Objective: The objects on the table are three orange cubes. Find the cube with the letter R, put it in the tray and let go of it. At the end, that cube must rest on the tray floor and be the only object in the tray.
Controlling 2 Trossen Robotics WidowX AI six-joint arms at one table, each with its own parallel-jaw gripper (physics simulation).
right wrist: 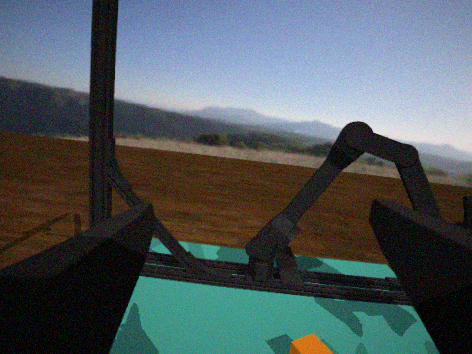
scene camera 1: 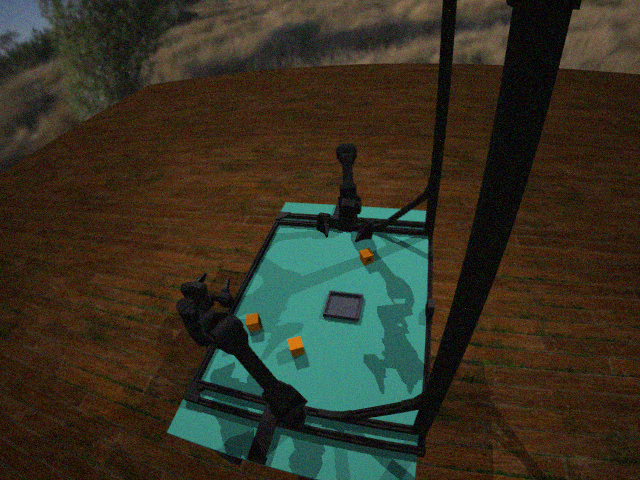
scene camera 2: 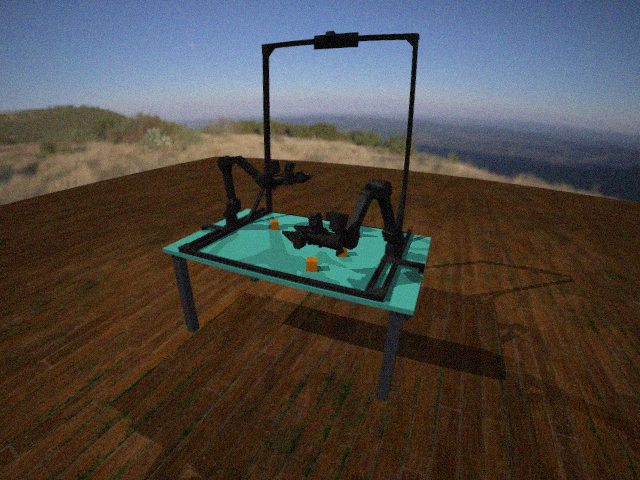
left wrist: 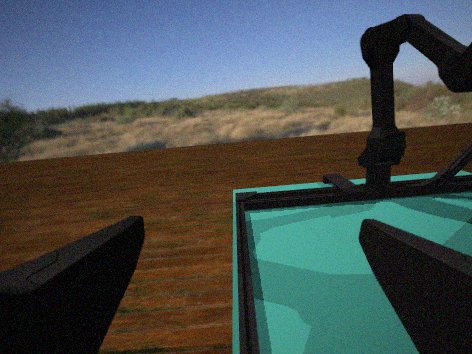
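Seen in the pictures: left gripper, between the fingertips: [scene camera 1: 217,275] [scene camera 2: 288,229] [left wrist: 253,227]; right gripper, between the fingertips: [right wrist: 262,211] [scene camera 1: 341,238] [scene camera 2: 309,176]; left arm's base, origin of its link: [right wrist: 259,273] [scene camera 1: 295,416] [scene camera 2: 393,254]; right arm's base, origin of its link: [scene camera 2: 232,225] [left wrist: 377,187].
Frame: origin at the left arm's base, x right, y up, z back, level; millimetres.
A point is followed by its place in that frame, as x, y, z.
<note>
One orange cube [scene camera 1: 366,256] @[108, 26, -669] [scene camera 2: 274,224] @[84, 13, -680] lies near the right arm. Another orange cube [scene camera 1: 253,322] @[-240, 26, -282] [scene camera 2: 311,264] @[-272, 13, -288] lies near the table's long side, and a third [scene camera 1: 295,346] @[-60, 26, -218] [scene camera 2: 342,252] [right wrist: 311,345] @[-65, 26, -225] lies nearer the left arm's base. No letter is readable. The grey tray [scene camera 1: 342,318] @[63, -12, -381] looks empty in scene camera 1; it is hidden behind the left gripper in scene camera 2. My left gripper [scene camera 1: 214,280] @[-362, 189, -342] [scene camera 2: 289,236] @[-362, 189, -342] [left wrist: 253,227] @[-362, 189, -342] is open and empty, raised near the long side. My right gripper [scene camera 1: 342,237] @[64, 306, -457] [scene camera 2: 303,175] @[64, 306, -457] [right wrist: 262,211] @[64, 306, -457] is open and empty, raised above the far end.
A black frame borders the teal table [scene camera 1: 310,253] @[-146, -19, -699] [scene camera 2: 242,253] @[-252, -19, -655] [left wrist: 320,290] @[-266, -19, -559] [right wrist: 200,310] @[116, -19, -121]. A tall black gantry [scene camera 2: 266,113] @[344, 615, -877] [right wrist: 102,110] @[353, 330, -37] rises at its long side. Arm and frame shadows fall across the top.
</note>
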